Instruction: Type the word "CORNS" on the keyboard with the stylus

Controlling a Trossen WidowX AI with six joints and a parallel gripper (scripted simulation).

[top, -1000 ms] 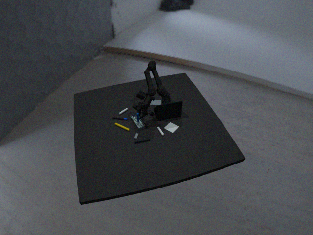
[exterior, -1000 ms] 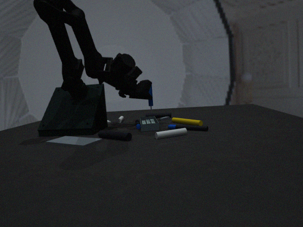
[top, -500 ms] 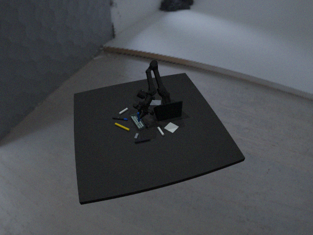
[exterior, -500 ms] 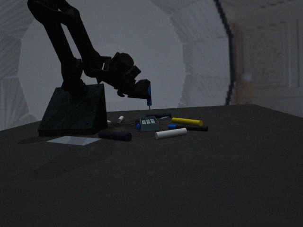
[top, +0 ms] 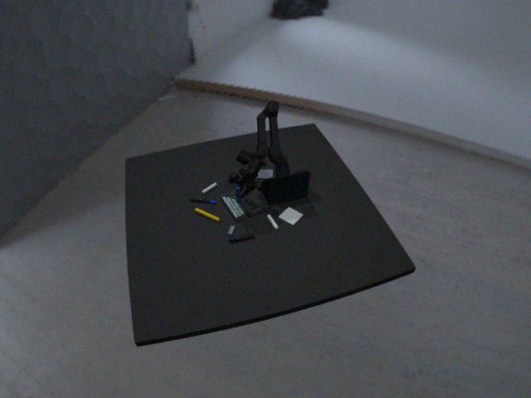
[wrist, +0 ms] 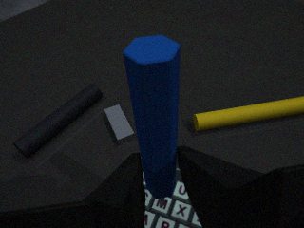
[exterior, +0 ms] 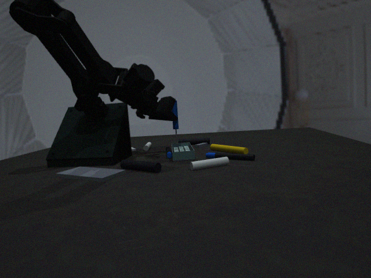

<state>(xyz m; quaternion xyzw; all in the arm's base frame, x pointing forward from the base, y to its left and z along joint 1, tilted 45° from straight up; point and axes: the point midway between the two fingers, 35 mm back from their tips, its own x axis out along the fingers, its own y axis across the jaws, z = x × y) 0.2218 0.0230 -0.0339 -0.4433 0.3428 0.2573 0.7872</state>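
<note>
My gripper tip is 60 mm short of the small grey block, 110 mm to the right of it and 100 mm above it. The rest, counted from my gripper tip: yellow rod (170 mm ahead, 20 mm to the right, 100 mm below); then blue stylus (20 mm below); then grey flat plate (160 mm behind, 280 mm to the right, 110 mm below).
</note>
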